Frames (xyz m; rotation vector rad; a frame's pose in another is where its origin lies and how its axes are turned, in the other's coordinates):
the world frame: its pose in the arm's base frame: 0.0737 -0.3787 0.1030 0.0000 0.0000 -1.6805
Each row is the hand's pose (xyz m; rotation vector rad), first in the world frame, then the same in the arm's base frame.
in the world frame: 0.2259 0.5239 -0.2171 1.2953 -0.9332 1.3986
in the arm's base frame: 0.5697 -0.6606 -0.1141 0.1519 -1.4247 0.0448
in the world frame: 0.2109 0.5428 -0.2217 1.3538 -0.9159 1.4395
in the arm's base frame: 0.5901 -0.6478 -0.1187 0.1970 -1.4425 0.1000
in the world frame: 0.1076 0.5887 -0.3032 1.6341 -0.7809 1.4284
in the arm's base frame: 0.6471 -0.5501 -0.2002 0.4505 -1.5391 0.1692
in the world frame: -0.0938 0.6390 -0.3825 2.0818 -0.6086 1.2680
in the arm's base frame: 0.7191 -0.3554 -0.2795 0.8335 -1.7427 0.2113
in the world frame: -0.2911 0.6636 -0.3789 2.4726 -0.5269 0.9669
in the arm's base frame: 0.7652 -0.1620 -0.2759 1.1456 -1.9981 0.1820
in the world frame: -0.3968 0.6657 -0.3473 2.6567 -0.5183 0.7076
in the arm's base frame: 0.7788 -0.0572 -0.2443 1.2965 -2.1733 0.1032
